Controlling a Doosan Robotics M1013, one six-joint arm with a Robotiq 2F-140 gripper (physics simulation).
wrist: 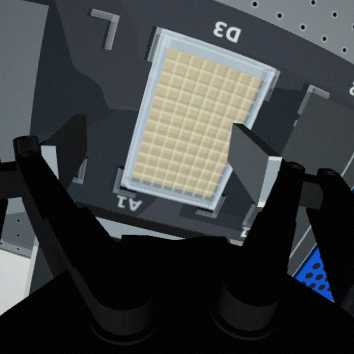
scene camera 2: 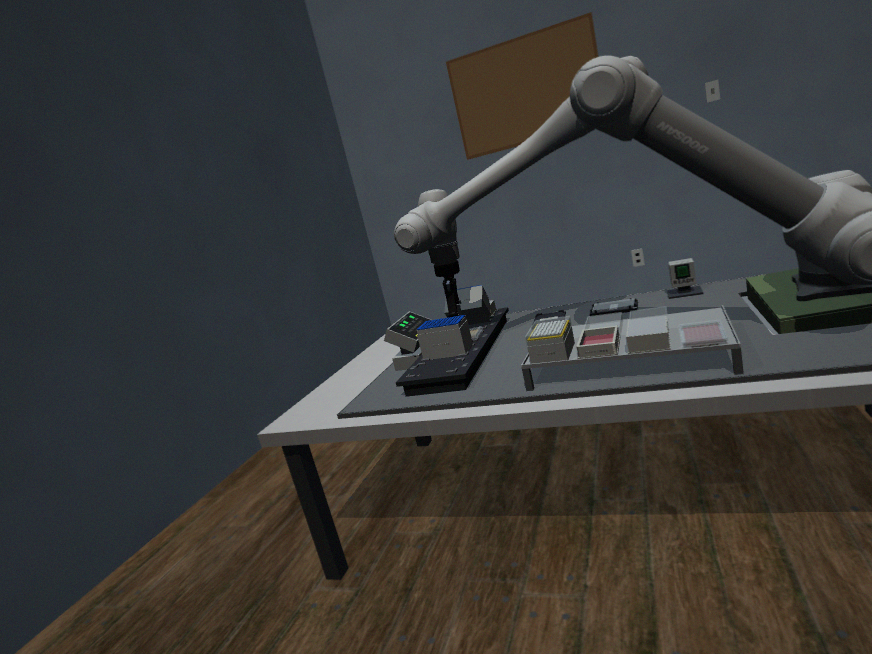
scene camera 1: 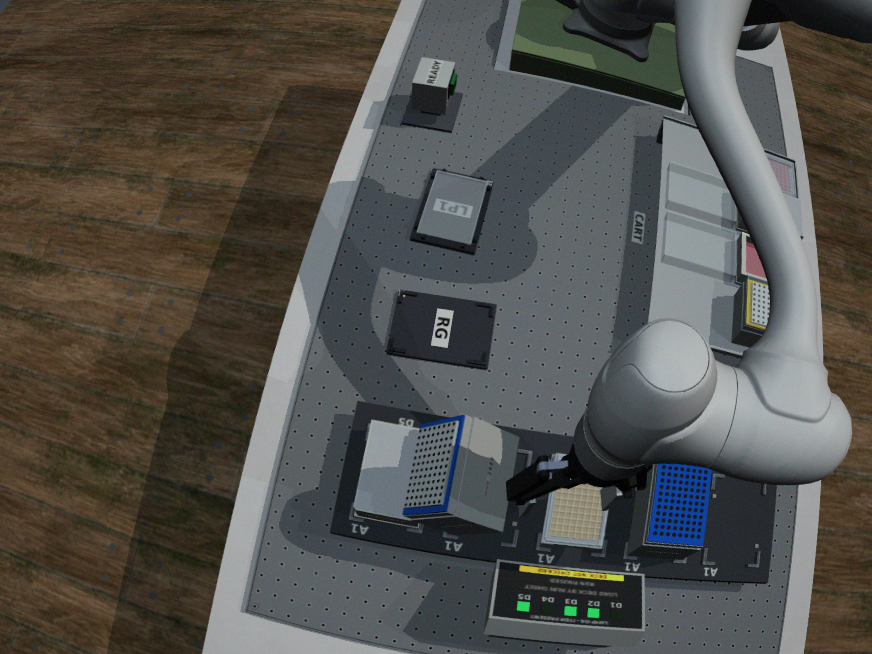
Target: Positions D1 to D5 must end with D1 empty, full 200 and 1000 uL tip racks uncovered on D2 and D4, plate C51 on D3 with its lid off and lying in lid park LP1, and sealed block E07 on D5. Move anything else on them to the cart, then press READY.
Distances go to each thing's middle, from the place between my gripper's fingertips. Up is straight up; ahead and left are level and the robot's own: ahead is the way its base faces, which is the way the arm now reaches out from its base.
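Scene:
My gripper 1 cm above the tan well plate (scene camera 1: 574,517), 2 cm to the right of it, 1 cm past it. From my hand: RG pad (scene camera 1: 429,327), 6 cm below, 20 cm behind, 25 cm to the right; LP1 lid-park pad (scene camera 1: 422,238), 6 cm below, 40 cm behind, 31 cm to the right; box with green button (scene camera 1: 434,105), 2 cm below, 60 cm behind, 43 cm to the right.

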